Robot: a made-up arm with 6 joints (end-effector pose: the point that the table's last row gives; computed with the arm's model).
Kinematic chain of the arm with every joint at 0, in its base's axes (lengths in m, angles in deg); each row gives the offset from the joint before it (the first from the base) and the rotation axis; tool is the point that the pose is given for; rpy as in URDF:
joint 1: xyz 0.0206 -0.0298 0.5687 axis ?
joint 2: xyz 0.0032 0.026 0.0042 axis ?
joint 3: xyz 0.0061 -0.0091 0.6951 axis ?
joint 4: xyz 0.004 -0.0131 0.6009 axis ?
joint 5: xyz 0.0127 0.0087 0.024 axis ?
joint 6: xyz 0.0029 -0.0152 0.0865 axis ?
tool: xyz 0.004 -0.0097 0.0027 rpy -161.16 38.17 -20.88
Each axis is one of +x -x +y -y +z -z.
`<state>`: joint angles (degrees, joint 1 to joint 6).
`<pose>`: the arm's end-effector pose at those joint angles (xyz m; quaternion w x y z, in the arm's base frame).
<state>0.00 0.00 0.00 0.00 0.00 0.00</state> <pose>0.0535 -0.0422 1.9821 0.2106 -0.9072 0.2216 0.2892</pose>
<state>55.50 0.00 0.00 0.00 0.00 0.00</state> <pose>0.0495 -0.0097 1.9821 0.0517 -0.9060 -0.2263 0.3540</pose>
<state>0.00 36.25 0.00 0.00 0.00 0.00</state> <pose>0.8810 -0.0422 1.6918 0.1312 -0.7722 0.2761 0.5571</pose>
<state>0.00 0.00 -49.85 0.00 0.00 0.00</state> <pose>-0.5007 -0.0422 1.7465 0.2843 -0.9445 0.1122 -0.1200</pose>
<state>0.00 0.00 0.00 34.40 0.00 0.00</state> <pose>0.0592 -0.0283 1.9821 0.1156 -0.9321 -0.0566 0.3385</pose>
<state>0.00 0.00 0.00 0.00 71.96 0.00</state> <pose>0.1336 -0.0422 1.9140 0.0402 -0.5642 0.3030 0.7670</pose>
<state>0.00 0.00 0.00 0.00 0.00 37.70</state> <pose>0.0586 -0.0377 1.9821 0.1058 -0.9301 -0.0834 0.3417</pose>
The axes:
joint 1: +z
joint 2: +y
joint 3: +y
joint 4: +z
joint 5: +y
joint 6: +z

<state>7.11 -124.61 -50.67 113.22 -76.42 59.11</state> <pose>-0.6329 -0.1699 -0.4702 0.8672 -0.2555 0.1829 0.3863</pose>
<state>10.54 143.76 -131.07 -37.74 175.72 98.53</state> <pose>0.5476 0.0666 0.5286 0.7263 0.3385 -0.0839 0.5924</pose>
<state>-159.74 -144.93 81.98 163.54 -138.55 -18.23</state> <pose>0.8435 0.2674 0.3122 0.3509 -0.8827 -0.0134 -0.3122</pose>
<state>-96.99 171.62 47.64 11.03 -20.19 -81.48</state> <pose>0.0491 0.3046 -0.6735 0.0758 -0.3322 0.0198 -0.9400</pose>
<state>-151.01 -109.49 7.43 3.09 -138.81 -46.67</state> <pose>1.0546 0.5599 0.1912 0.6161 0.5006 0.3449 0.5010</pose>
